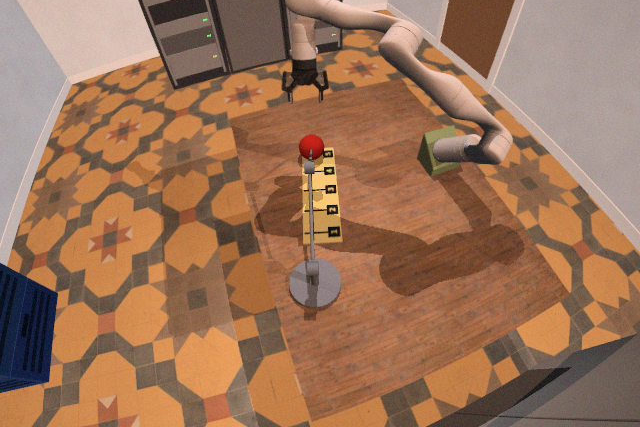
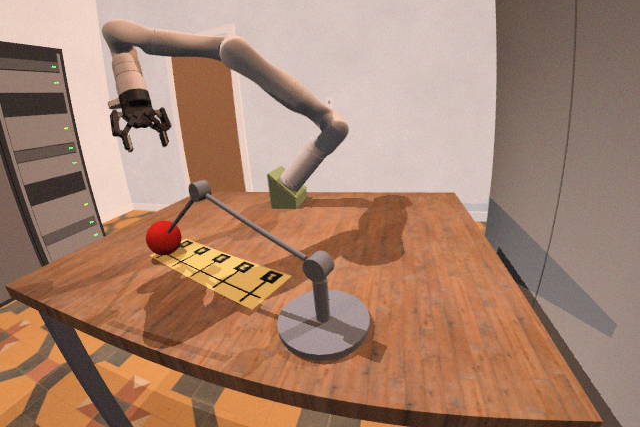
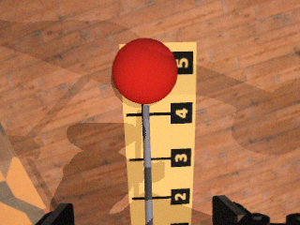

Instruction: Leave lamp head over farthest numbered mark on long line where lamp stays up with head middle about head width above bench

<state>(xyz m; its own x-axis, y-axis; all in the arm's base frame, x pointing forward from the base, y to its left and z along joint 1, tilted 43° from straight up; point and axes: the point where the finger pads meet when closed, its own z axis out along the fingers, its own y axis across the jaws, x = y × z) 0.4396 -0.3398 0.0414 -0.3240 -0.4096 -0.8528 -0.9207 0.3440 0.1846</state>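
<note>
Right now the yellow numbered strip is 31 cm below my hand, 13 cm to the left of it and 2 cm ahead of it. Also, from my hand: round grey base (45 cm to the left, 28 cm below, 18 cm ahead).
</note>
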